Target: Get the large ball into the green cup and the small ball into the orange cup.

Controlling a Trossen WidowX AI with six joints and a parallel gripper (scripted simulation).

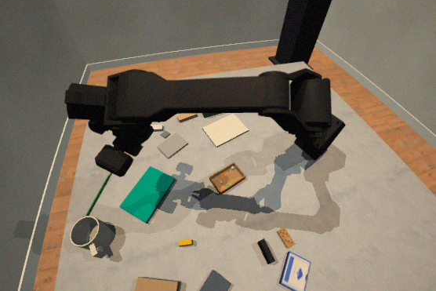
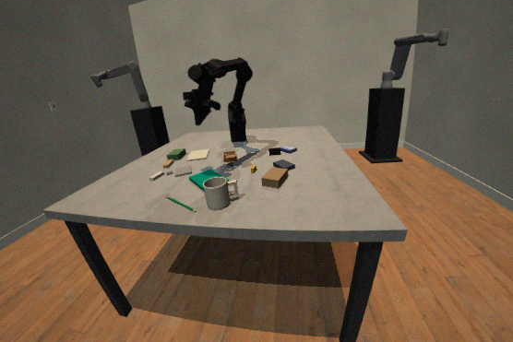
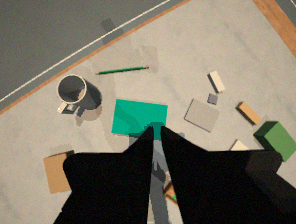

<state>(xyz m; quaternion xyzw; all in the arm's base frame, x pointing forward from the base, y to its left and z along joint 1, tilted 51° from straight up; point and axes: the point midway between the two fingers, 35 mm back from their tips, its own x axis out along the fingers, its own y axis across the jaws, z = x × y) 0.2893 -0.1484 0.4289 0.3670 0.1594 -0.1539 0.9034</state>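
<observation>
My hand is 240 mm past the wooden puzzle, 40 mm to the right of it and 270 mm above it. From my hand the other things lie so: grey plate: 80 mm behind, 170 mm to the right, 270 mm below; then mug: 210 mm ahead, 100 mm to the left, 240 mm below; then teal book: 40 mm ahead, 10 mm to the left, 270 mm below.
</observation>
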